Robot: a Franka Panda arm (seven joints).
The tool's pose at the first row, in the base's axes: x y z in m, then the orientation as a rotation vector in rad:
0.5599 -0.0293 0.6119 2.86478 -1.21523 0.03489
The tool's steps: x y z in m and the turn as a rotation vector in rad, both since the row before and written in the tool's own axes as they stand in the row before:
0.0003 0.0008 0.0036 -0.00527 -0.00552 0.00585
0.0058 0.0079 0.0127 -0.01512 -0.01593 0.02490
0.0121 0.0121 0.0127 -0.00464 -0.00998 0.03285
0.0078 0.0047 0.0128 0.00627 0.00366 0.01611
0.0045 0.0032 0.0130 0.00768 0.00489 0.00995
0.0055 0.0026 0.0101 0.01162 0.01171 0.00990
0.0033 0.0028 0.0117 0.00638 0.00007 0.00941
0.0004 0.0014 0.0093 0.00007 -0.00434 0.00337
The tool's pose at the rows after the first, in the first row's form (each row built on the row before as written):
0.5596 -0.0302 0.6083 2.85881 -1.22280 0.02390
0.5579 -0.0403 0.5959 2.83639 -1.25587 -0.00748
0.5568 -0.0578 0.5838 2.81492 -1.30244 -0.02353
0.5579 -0.0672 0.5712 2.80810 -1.32670 -0.01381
0.5580 -0.0731 0.5584 2.80591 -1.34258 -0.00157
0.5593 -0.0793 0.5484 2.80420 -1.35845 0.02294
0.5592 -0.0840 0.5368 2.80299 -1.37405 0.02761
0.5584 -0.0854 0.5275 2.80250 -1.37971 0.02164

